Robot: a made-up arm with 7 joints.
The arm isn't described. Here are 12 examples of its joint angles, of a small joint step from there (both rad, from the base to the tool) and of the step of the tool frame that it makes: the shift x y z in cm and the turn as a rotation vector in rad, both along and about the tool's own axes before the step.
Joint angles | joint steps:
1: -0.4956 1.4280 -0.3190 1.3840 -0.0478 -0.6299 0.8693 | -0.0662 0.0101 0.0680 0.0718 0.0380 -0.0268 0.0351
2: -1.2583 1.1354 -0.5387 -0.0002 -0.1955 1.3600 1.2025 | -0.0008 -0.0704 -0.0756 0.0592 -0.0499 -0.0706 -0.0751
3: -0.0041 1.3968 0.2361 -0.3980 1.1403 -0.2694 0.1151 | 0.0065 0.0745 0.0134 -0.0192 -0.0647 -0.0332 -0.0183
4: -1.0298 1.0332 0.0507 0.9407 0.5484 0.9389 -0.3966 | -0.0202 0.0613 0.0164 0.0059 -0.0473 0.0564 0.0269
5: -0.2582 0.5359 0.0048 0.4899 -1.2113 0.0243 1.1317 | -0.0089 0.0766 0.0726 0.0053 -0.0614 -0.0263 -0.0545
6: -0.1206 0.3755 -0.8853 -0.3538 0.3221 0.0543 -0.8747 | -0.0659 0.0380 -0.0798 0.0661 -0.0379 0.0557 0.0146
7: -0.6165 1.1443 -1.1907 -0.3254 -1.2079 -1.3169 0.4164 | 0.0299 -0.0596 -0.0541 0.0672 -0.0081 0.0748 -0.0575
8: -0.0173 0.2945 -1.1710 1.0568 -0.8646 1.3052 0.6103 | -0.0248 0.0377 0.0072 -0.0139 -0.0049 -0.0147 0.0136
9: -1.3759 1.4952 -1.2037 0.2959 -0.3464 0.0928 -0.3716 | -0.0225 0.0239 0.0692 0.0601 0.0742 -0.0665 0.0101
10: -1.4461 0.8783 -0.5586 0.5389 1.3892 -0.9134 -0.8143 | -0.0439 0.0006 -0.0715 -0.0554 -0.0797 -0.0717 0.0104
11: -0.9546 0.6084 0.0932 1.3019 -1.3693 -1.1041 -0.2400 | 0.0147 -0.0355 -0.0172 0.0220 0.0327 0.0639 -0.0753
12: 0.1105 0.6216 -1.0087 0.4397 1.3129 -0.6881 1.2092 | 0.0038 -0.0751 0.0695 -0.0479 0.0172 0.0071 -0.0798
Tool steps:
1: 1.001 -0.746 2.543 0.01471 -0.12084 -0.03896
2: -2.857 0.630 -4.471 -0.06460 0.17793 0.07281
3: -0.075 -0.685 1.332 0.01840 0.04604 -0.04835
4: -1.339 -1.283 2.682 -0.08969 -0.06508 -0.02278
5: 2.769 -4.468 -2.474 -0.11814 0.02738 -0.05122
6: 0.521 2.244 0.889 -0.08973 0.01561 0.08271
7: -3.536 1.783 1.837 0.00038 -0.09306 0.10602
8: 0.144 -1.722 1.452 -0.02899 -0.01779 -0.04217
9: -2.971 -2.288 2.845 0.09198 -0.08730 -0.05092
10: -1.457 -2.818 1.401 0.14473 -0.01608 -0.04738
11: -2.881 1.370 0.332 -0.04333 -0.00310 0.15029
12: 3.728 0.316 2.152 0.04983 -0.01386 -0.02750
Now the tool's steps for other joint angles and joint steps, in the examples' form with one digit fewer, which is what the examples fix.
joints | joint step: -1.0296 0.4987 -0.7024 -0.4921 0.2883 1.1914 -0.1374 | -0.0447 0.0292 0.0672 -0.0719 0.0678 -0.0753 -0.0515
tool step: -1.35 -4.79 1.56 0.0879 0.0139 -0.1611
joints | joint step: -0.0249 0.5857 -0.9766 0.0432 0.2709 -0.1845 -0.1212 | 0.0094 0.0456 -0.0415 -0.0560 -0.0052 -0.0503 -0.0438
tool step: -0.27 -0.08 -2.05 0.0023 0.1129 0.0035
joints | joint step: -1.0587 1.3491 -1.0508 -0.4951 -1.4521 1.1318 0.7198 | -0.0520 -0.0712 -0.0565 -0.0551 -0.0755 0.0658 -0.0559
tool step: -0.90 1.30 -3.64 0.0361 0.1561 0.1457
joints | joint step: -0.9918 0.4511 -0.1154 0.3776 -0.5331 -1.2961 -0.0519 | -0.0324 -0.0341 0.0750 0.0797 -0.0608 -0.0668 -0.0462
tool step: -0.30 -1.50 1.86 0.0857 -0.0238 -0.0765
